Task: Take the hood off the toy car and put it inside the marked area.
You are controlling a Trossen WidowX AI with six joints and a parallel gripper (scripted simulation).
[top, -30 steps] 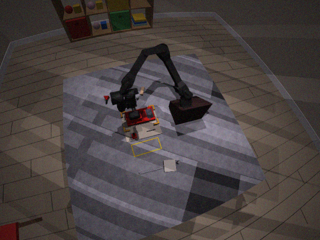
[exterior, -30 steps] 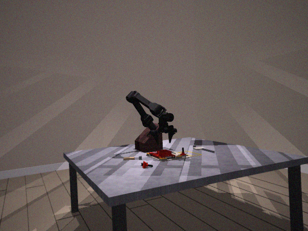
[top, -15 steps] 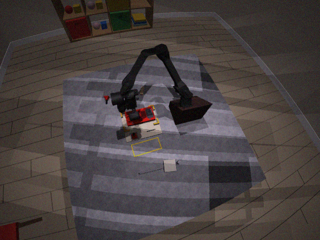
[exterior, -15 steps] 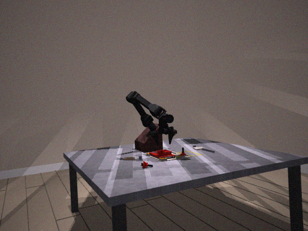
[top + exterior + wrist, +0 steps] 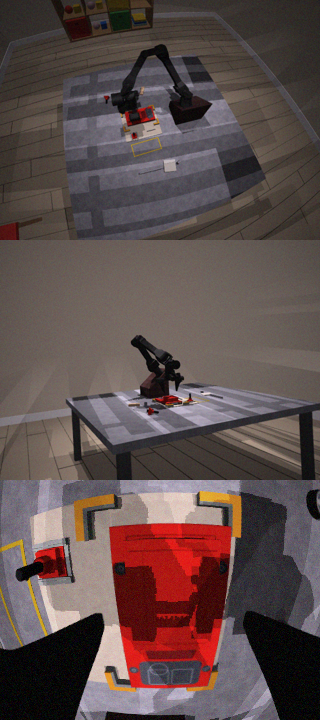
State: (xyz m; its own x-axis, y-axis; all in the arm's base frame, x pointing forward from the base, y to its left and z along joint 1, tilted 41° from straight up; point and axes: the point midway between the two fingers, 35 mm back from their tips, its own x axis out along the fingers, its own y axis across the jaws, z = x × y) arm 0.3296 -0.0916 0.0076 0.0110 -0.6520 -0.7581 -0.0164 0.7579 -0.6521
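My gripper tip is now 4 cm above the red hood. From my gripper tip the other things lie so: white square tile (15 cm behind, 38 cm to the left, 8 cm below); thin rod (3 cm behind, 38 cm to the left, 7 cm below); wooden piece (11 cm behind, 22 cm to the right, 7 cm below).
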